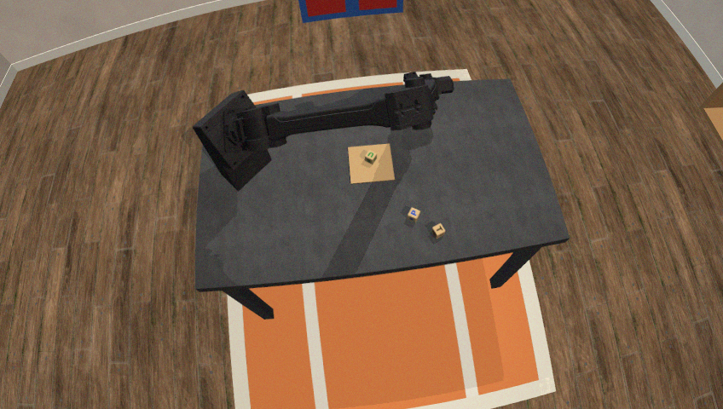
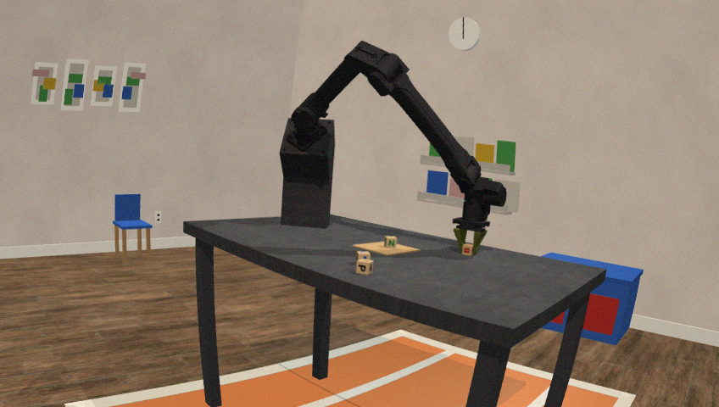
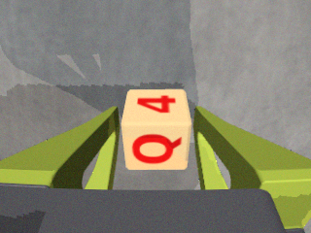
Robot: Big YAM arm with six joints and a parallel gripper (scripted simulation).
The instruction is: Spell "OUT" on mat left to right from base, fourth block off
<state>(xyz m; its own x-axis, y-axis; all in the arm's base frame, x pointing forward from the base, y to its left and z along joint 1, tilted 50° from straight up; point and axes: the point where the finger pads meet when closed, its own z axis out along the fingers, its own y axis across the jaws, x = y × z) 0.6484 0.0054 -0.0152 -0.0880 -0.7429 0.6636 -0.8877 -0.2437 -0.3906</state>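
My hand is right at the O block. Round my hand: green-lettered block 22 cm behind, 8 cm to the right, 1 cm above; P block 32 cm to the right, 18 cm behind; tan mat 22 cm behind, 9 cm to the right, 1 cm below.
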